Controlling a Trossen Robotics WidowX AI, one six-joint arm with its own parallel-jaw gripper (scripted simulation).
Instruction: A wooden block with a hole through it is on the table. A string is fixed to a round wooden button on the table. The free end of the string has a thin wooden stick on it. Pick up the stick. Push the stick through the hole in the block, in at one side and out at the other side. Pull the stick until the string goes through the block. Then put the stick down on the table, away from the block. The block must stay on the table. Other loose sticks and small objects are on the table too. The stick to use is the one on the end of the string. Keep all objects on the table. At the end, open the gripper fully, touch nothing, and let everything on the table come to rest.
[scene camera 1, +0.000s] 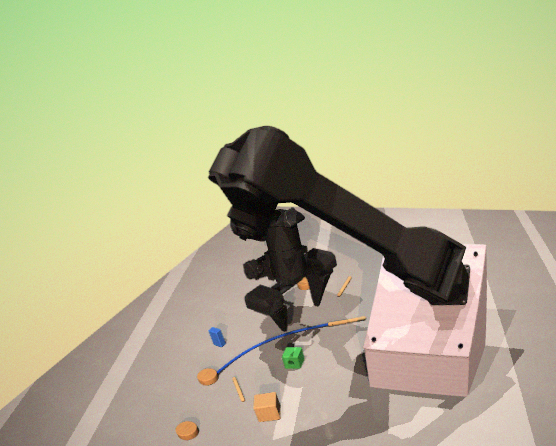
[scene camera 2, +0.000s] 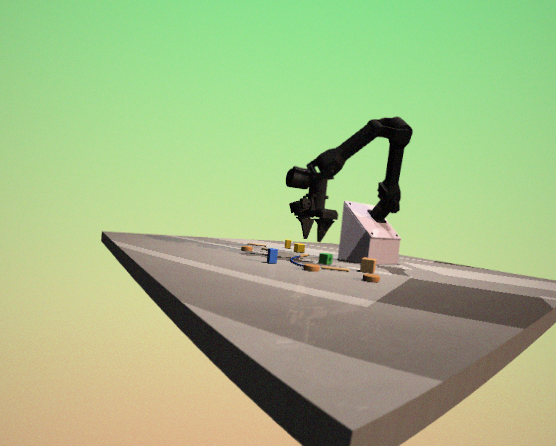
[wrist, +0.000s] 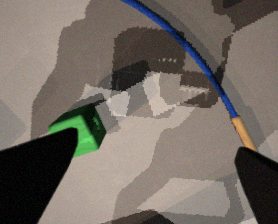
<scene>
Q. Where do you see a green block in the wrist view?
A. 91, 130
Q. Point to my gripper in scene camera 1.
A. At 301, 318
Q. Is my gripper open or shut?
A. Open.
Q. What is my gripper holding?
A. Nothing.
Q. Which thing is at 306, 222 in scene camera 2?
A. My gripper.
</scene>
